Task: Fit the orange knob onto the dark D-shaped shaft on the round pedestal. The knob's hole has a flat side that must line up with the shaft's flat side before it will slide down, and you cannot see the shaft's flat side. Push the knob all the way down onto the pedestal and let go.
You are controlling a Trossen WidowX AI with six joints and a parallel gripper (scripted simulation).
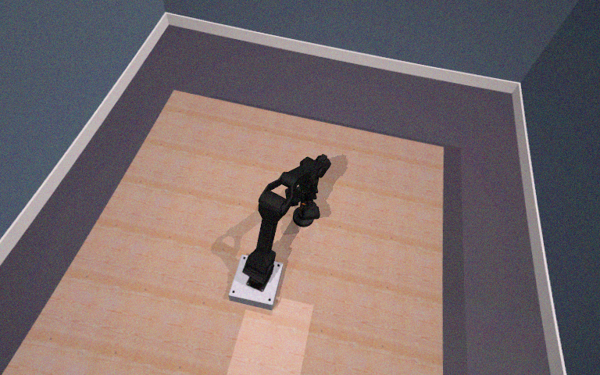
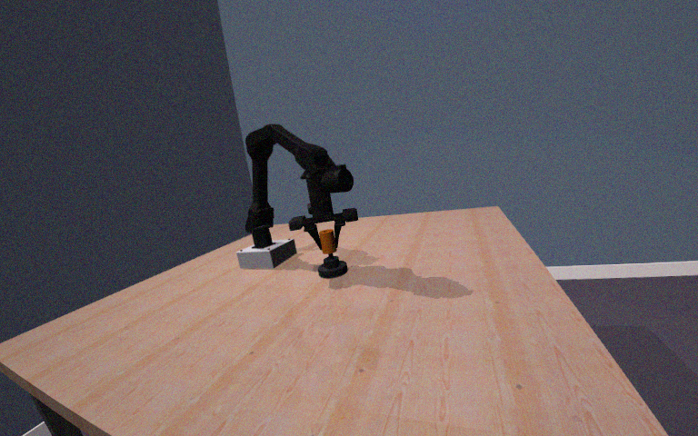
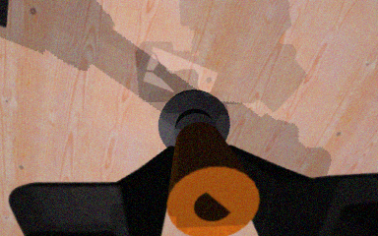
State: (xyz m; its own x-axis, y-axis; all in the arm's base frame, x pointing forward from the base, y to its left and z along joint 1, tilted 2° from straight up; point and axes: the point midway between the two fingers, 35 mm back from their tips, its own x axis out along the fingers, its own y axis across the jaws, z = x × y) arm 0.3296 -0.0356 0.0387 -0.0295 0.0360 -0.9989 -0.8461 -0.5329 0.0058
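Now: the orange knob 2 cm above my gripper tip. Round my gripper tip: round dark pedestal (4 cm below).
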